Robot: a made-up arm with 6 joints.
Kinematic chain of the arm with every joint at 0, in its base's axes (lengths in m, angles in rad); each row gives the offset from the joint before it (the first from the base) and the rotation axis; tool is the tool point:
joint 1: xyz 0 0 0.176 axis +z
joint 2: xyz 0 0 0 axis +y
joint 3: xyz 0 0 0.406 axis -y
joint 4: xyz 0 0 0 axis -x
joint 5: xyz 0.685 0 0 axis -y
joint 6: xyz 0 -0.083 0 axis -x
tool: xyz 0 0 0
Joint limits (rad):
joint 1: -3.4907..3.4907
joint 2: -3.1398..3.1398
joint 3: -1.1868..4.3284
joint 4: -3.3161..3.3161
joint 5: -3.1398..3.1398
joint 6: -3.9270..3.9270
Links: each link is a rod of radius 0.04 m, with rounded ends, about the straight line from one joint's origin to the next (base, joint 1, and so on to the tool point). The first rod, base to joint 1, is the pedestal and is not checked.
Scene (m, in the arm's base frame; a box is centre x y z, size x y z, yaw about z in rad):
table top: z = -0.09
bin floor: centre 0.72 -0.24 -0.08 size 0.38 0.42 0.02 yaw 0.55
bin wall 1: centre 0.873 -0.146 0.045 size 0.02 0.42 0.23 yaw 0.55
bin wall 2: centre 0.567 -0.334 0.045 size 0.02 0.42 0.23 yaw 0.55
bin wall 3: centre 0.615 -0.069 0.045 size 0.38 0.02 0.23 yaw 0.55
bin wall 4: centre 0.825 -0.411 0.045 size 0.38 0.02 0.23 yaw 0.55
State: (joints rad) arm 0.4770 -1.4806 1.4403 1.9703 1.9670 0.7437
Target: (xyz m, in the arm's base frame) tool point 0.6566 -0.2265 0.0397
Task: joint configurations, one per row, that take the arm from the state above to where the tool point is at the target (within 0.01 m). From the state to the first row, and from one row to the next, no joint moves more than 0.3 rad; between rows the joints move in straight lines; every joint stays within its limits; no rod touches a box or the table.
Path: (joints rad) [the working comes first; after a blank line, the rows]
Joints at the target: 2.8212 -0.5302 3.2741 1.6699 1.9670 0.7437
Straight joint move there: touches bin wall 2, bin wall 4.

1: 0.7700 -1.3157 1.6706 1.9327 1.9670 0.7437
2: 1.0631 -1.1507 1.9009 1.8952 1.9670 0.7437
3: 1.3561 -0.9858 2.1312 1.8576 1.9670 0.7437
4: 1.6491 -0.8209 2.3615 1.8201 1.9670 0.7437
5: 1.9421 -0.6560 2.5918 1.7825 1.9670 0.7437
6: 2.2352 -0.4910 2.8221 1.7450 1.9670 0.7437
7: 2.5282 -0.3261 3.0524 1.7074 1.9670 0.7437
8: 2.8212 -0.1612 3.2827 1.6699 1.9670 0.7437
9: 2.8212 -0.3457 3.2784 1.6699 1.9670 0.7437
10: 2.8212 -0.5302 3.2741 1.6699 1.9670 0.7437

